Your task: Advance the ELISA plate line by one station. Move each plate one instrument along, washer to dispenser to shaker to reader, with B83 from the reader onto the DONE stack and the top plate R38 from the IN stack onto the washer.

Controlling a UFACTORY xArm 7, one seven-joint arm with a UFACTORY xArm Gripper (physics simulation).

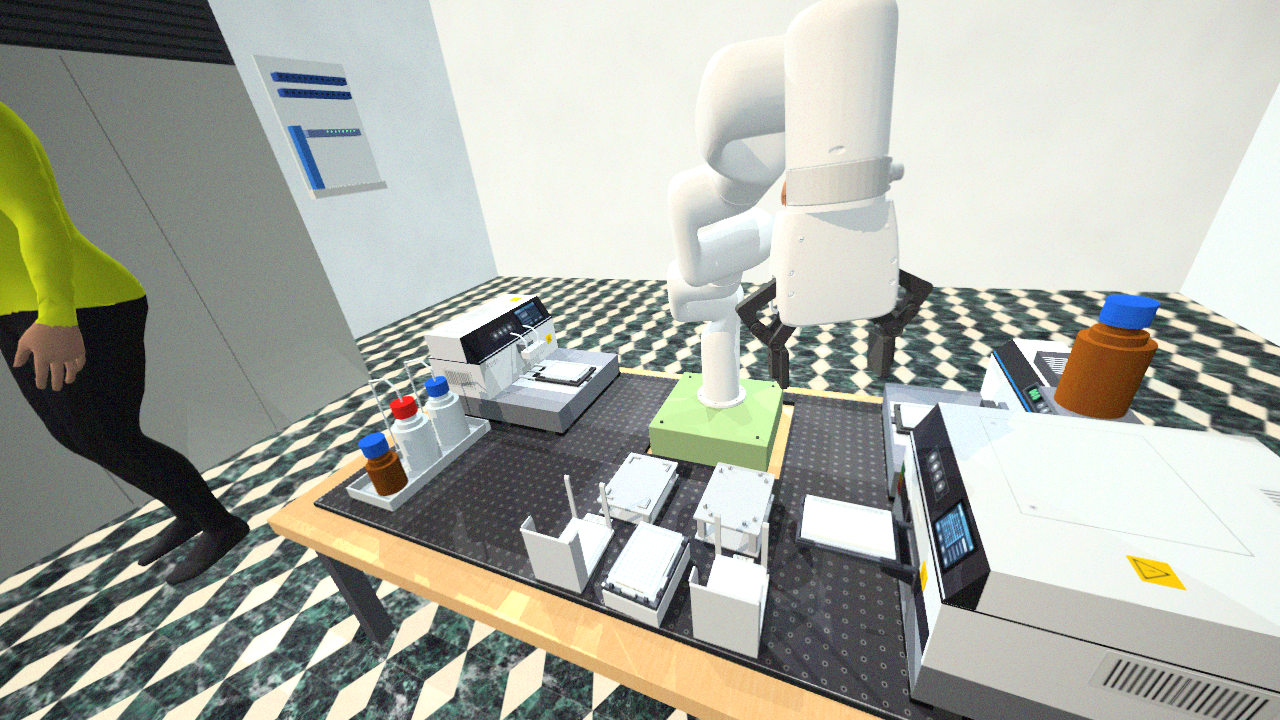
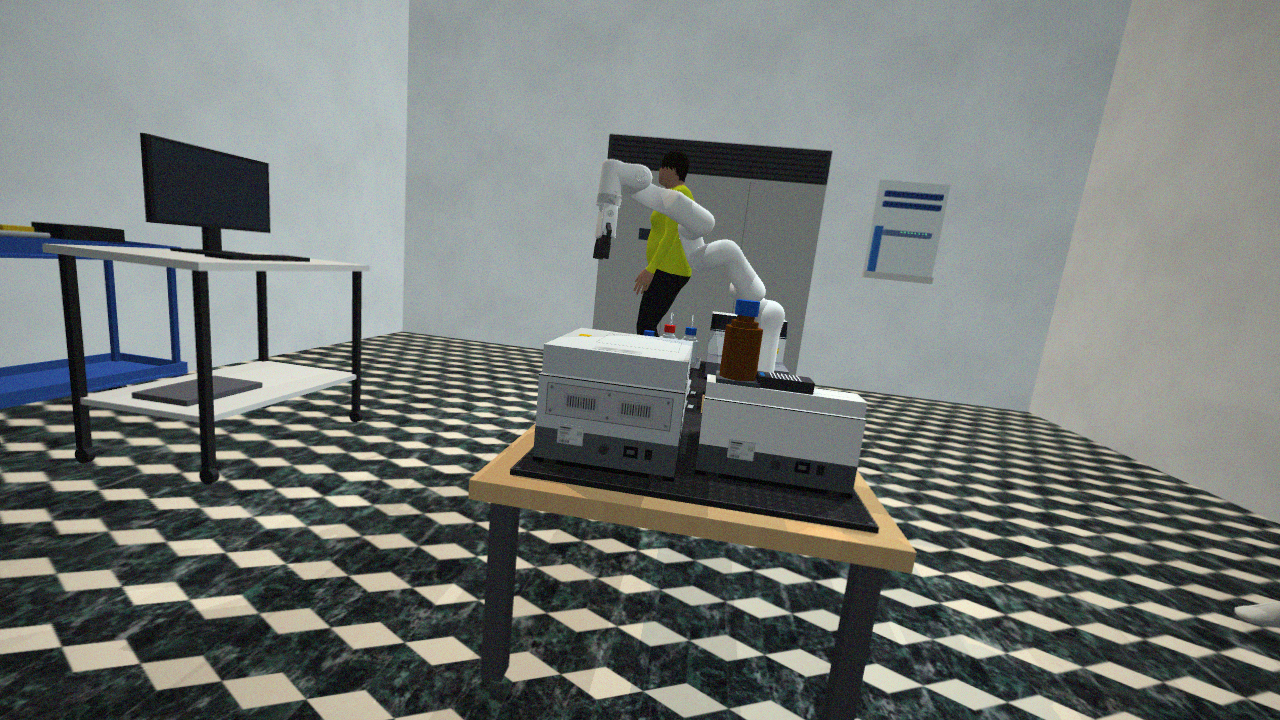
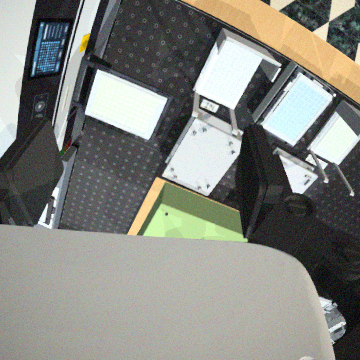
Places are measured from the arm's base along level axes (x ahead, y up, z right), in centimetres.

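Pixels of known places: gripper, fingertip midpoint: (image 1: pixel 828 377) (image 2: pixel 600 258) (image 3: pixel 145 146); arm's base at its link origin: (image 1: pixel 721 395).
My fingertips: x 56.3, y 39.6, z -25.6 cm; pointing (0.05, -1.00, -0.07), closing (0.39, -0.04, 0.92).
Note:
For each thing: its top centre in the pictures, then the offset to it from my fingertips. "spot": a spot on its surface instead.
- white plate at its top centre: (image 3: pixel 122 107) (image 1: pixel 847 521) dx -16.0, dy -33.9, dz -4.8 cm
- right holder at its top centre: (image 1: pixel 733 552) (image 3: pixel 232 89) dx -5.0, dy -34.3, dz +10.5 cm
- left holder at its top centre: (image 1: pixel 565 505) dx -5.0, dy -34.3, dz +40.7 cm
- pale plate at its top centre: (image 1: pixel 575 546) (image 3: pixel 342 137) dx -5.0, dy -44.9, dz +40.8 cm
- big reader at its top centre: (image 1: pixel 1132 494) (image 2: pixel 627 342) dx -16.3, dy -20.1, dz -33.3 cm
- amber bottle at a spot on its surface: (image 1: pixel 1105 371) spot: dx -40.4, dy -16.0, dz -38.0 cm
- bottle tray at a spot on its surface: (image 1: pixel 375 495) spot: dx -3.2, dy -46.8, dz +96.3 cm
My gripper (image 1: pixel 831 374) (image 2: pixel 602 254) (image 3: pixel 145 146) is open and empty, high above the table. A white plate (image 1: pixel 848 526) (image 3: pixel 127 104) lies on the reader's extended tray. Another plate (image 1: pixel 646 562) (image 3: pixel 298 108) sits on the shaker between two stack holders. The right holder (image 1: pixel 726 608) has a label that seems to read IN; the plate in it (image 3: pixel 230 72) shows from above. The left holder (image 1: pixel 556 557) also holds a pale plate (image 3: pixel 337 137). A plate (image 1: pixel 567 370) lies on the back left instrument. The back right instrument's bay is mostly hidden. Plate names are unreadable.
Two low white stands with corner pins (image 1: pixel 640 488) (image 1: pixel 735 499) stand before the green base (image 1: pixel 716 428). The big reader (image 1: pixel 1109 501) (image 2: pixel 613 394) fills the right side. An amber bottle (image 1: pixel 1105 371) (image 2: pixel 741 347) stands on the instrument behind it. A bottle tray (image 1: pixel 375 495) is at left.

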